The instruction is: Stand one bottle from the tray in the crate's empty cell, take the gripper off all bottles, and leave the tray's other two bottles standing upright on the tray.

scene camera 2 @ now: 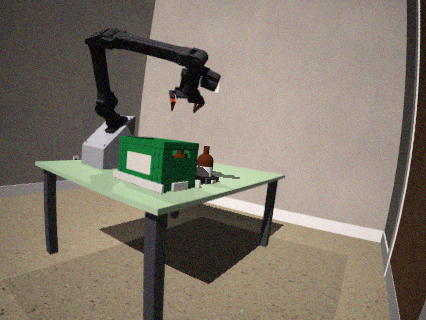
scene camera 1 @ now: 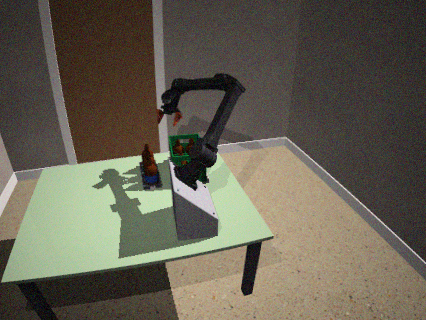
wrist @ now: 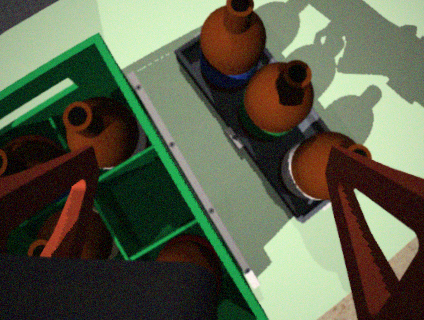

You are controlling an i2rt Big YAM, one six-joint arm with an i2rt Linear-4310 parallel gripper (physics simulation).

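Places are measured from the arm's base along level axes (x left, y ahead, z down), in millimetres.
Where they show: gripper, between the fingertips: (scene camera 2: 182, 111) (scene camera 1: 165, 124) (wrist: 212, 159); arm's base, origin of its link: (scene camera 2: 116, 125) (scene camera 1: 184, 178).
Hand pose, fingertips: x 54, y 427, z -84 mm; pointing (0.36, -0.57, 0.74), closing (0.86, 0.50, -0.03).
Each offset is from my fingertips to the centre of the thing. "*": to the spot under its first point. Level surfaces: height alone.
Three brown bottles stand upright in a row on the dark tray @(dx +116, dy -37, dz +287 mm) (scene camera 1: 152, 187) (wrist: 265, 159): the blue-labelled bottle @(dx +105, dy -121, dz +217 mm) (scene camera 1: 150, 167) (wrist: 232, 42), the green-labelled bottle @(dx +115, dy -39, dz +217 mm) (wrist: 275, 102) and the white-labelled bottle @(dx +122, dy +52, dz +217 mm) (scene camera 2: 205, 160) (wrist: 315, 167). The green crate @(dx -110, dy -13, dz +212 mm) (scene camera 1: 183, 136) (scene camera 2: 175, 172) (wrist: 184, 195) holds several bottles. Its empty cell @(* dx -76, dy -16, dz +291 mm) (wrist: 147, 202) shows in the wrist view beside the long rim facing the tray, between a bottle @(dx -69, dy -99, dz +214 mm) (wrist: 107, 137) and another bottle @(dx -67, dy +76, dz +214 mm) (wrist: 187, 252). My gripper (scene camera 1: 168, 120) (scene camera 2: 184, 109) (wrist: 212, 159) is open and empty, high above crate and tray. The wrist housing hides part of the crate.
A light rail @(dx -11, dy -14, dz +284 mm) (wrist: 191, 182) runs on the table along the crate's side facing the tray. The arm's grey base (scene camera 1: 192, 212) (scene camera 2: 105, 147) stands on the green table @(dz +300 mm) (scene camera 1: 75, 215) (scene camera 2: 240, 175), near the crate. The gripper's shadow falls beside the tray.
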